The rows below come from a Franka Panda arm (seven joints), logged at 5 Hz.
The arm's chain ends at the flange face. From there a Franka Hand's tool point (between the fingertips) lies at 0.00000 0.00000 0.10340 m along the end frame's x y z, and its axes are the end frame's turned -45 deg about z.
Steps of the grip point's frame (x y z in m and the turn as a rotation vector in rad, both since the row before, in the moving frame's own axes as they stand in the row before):
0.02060, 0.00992, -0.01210, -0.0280, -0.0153, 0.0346
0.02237, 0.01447, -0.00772, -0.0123, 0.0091, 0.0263
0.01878, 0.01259, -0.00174, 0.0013, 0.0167, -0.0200
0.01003, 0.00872, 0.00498, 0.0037, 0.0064, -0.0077
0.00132, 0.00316, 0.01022, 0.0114, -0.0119, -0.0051
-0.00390, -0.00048, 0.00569, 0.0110, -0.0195, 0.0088
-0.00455, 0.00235, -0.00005, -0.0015, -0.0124, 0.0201
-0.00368, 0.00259, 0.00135, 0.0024, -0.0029, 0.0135
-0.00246, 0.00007, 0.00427, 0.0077, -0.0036, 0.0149
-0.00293, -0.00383, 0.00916, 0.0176, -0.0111, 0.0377
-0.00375, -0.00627, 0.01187, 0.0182, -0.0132, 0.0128
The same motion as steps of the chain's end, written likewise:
0.02071, -0.01073, -0.01205, -0.0306, 0.0090, 0.0346
0.02449, -0.00584, -0.00771, -0.0023, 0.0151, 0.0263
0.02107, -0.00305, -0.00173, 0.0127, 0.0109, -0.0200
0.01306, -0.00019, 0.00498, 0.0071, 0.0019, -0.0077
0.00487, 0.00126, 0.01023, -0.0004, -0.0165, -0.0051
-0.00086, 0.00181, 0.00572, -0.0060, -0.0216, 0.0088
-0.00075, 0.00387, -0.00004, -0.0098, -0.0077, 0.0201
-0.00038, 0.00440, 0.00135, -0.0004, -0.0037, 0.0135
-0.00087, 0.00209, 0.00427, 0.0029, -0.0080, 0.0149
-0.00269, -0.00012, 0.00918, 0.0046, -0.0203, 0.0377
-0.00479, -0.00140, 0.01190, 0.0035, -0.0222, 0.0128

